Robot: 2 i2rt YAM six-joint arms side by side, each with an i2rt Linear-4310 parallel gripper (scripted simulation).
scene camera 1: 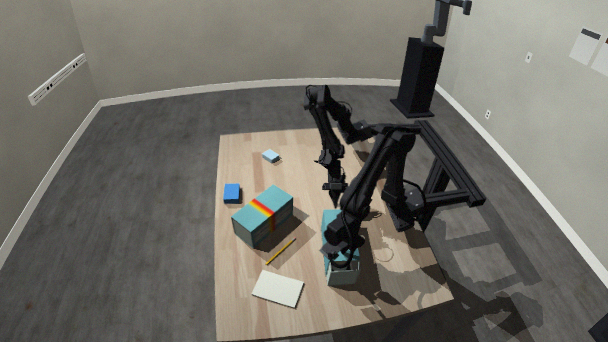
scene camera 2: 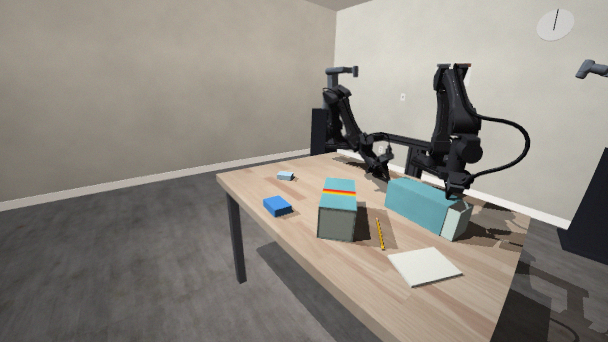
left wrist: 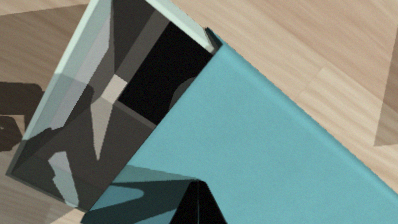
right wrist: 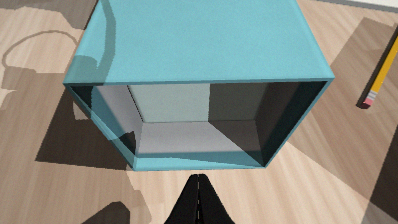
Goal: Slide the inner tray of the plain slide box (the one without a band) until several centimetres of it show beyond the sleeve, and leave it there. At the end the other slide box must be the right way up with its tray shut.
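Observation:
There is my left gripper (scene camera 2: 446, 198), and there is my right gripper (right wrist: 198, 184). I see a white pad (scene camera 2: 419, 267) (scene camera 1: 270, 286), though in the left wrist view the pad is out of frame. A pale tray (scene camera 2: 455, 223) (left wrist: 120, 74) (right wrist: 166, 103) is here as well.

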